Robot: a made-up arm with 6 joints.
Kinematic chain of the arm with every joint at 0, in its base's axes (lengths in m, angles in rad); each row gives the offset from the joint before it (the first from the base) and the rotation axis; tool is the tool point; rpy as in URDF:
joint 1: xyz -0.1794 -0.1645 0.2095 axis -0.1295 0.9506 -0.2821
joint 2: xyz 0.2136 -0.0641 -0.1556 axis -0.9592 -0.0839 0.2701
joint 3: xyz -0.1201 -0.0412 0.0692 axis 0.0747 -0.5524 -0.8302
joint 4: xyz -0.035 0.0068 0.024 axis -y
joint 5: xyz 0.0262 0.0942 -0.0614 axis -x
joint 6: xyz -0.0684 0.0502 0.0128 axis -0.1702 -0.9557 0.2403
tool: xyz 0.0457 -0.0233 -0.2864 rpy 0 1.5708 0
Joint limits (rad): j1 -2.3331..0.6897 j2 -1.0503..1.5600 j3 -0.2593..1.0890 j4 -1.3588..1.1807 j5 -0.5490..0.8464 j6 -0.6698..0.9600
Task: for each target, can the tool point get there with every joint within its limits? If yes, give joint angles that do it. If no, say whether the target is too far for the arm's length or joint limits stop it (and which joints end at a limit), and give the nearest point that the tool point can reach.
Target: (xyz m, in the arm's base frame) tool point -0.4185 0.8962 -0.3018
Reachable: no: too far | nearest point -0.2795 0.1347 -0.0437 | short by 0.816 m
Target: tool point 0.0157 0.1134 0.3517
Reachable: yes | joints -1.7852 -0.8117 0.3994 0.2109 0.3849 -0.3338
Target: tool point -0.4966 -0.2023 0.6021
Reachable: no: joint limits stop it (at a limit: joint 1, joint 3, joint 4, joint 5) | nearest point -0.4520 -0.1965 0.5754 | short by 0.052 m
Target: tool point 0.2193 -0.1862 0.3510
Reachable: yes | joints -1.2342 1.2195 -0.1115 0.3444 0.0700 0.4154
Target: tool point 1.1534 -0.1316 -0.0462
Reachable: no: too far | nearest point 0.3537 -0.1485 0.1063 | short by 0.814 m
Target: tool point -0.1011 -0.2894 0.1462
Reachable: no: joint limits stop it (at a limit: joint 1, joint 2, joint 4, joint 5) | nearest point -0.0948 -0.3394 0.1152 | short by 0.059 m
